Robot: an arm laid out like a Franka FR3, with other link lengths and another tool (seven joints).
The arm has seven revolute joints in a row. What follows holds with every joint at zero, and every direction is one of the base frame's. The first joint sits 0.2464 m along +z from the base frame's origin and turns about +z. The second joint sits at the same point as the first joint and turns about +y. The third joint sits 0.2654 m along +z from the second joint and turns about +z. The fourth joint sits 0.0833 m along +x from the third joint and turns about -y. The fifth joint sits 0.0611 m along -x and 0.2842 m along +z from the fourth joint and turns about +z. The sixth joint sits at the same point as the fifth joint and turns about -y. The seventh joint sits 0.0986 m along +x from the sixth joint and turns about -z. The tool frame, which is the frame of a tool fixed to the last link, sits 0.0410 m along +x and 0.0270 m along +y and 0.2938 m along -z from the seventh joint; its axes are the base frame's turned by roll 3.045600, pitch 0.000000 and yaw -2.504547 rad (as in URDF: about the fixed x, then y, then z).
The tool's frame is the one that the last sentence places.
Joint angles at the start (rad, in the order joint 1, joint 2, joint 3, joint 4, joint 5, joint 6, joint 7):
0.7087 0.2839 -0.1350 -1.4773 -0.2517 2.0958 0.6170
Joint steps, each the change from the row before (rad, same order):
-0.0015 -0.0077 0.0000 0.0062 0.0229 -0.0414 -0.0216
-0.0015 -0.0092 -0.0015 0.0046 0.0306 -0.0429 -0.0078
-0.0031 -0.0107 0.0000 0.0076 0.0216 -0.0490 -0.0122
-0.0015 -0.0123 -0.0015 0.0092 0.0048 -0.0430 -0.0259
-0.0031 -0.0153 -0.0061 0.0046 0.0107 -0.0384 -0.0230
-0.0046 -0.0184 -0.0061 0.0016 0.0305 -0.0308 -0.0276
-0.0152 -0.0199 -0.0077 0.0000 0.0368 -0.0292 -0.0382
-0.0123 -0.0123 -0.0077 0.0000 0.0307 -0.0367 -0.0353
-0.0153 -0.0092 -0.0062 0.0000 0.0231 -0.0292 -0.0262
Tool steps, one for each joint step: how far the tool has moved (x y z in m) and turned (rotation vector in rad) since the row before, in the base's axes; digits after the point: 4 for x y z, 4 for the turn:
-0.0078 -0.0037 -0.0023 -0.0046 0.0341 0.0032
-0.0089 -0.0039 -0.0025 0.0068 0.0394 -0.0111
-0.0092 -0.0055 -0.0008 -0.0020 0.0367 -0.0053
-0.0067 -0.0062 0.0031 -0.0148 0.0210 0.0126
-0.0059 -0.0084 0.0036 -0.0070 0.0216 0.0044
-0.0076 -0.0039 0.0048 0.0140 0.0262 0.0079
-0.0054 -0.0082 0.0052 0.0191 0.0278 0.0076
-0.0074 -0.0083 -0.0004 0.0080 0.0364 0.0091
-0.0045 -0.0094 -0.0004 0.0068 0.0285 0.0010

